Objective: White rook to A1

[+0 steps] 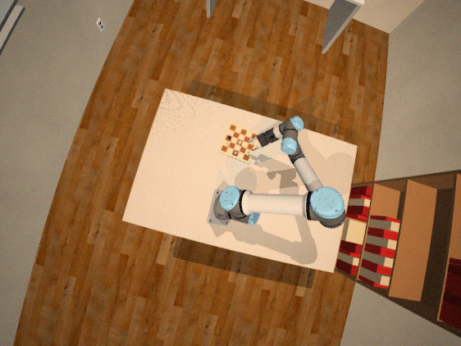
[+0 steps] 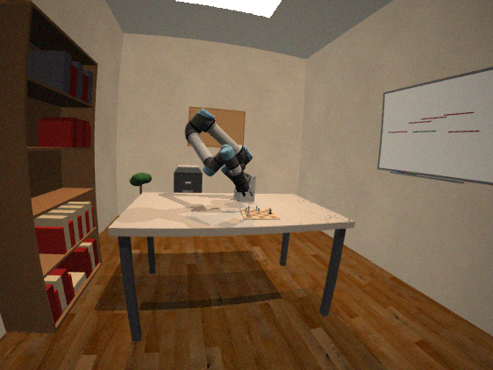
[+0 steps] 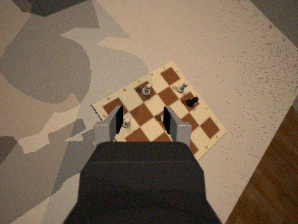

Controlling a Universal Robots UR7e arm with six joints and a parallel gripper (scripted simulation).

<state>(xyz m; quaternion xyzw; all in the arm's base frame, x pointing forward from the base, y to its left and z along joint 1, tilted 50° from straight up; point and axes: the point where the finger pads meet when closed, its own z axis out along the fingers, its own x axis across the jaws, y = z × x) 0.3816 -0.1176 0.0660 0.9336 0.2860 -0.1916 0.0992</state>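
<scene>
My hand is 11 cm above the white rook, 7 cm to the right of it and 3 cm short of it. The rest, counted from my hand: chessboard 13 cm below, 7 cm to the left, 4 cm ahead; black piece 14 cm to the left, 11 cm below, 6 cm ahead.
</scene>
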